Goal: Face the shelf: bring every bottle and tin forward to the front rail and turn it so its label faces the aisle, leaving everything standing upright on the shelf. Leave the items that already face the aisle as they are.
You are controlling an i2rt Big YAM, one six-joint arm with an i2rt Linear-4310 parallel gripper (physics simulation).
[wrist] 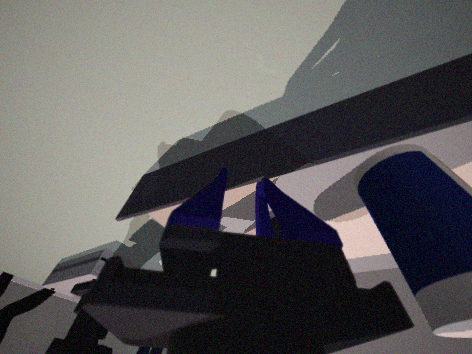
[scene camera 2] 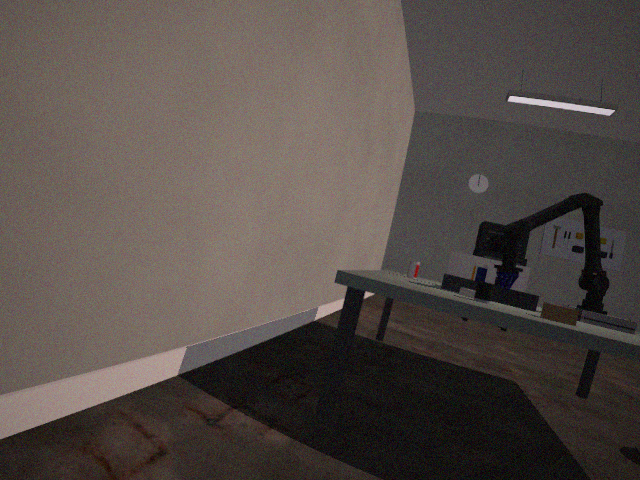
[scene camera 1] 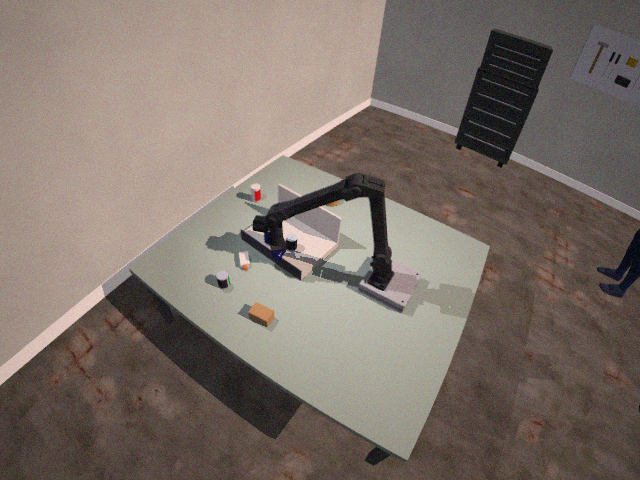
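The shelf has a dark front rail. My gripper is low at the rail, its blue fingers partly apart; shelf floor shows between them. A black tin with a grey lid stands upright on the shelf just behind the gripper, outside the fingers; its label cannot be seen. A blue bottle stands on the shelf beside the gripper, partly hidden by the arm in scene camera 1; its label does not show.
On the table outside the shelf are a red-and-white can, a black tin, a white bottle with an orange cap lying down, and an orange-brown block. Another orange thing is behind the shelf.
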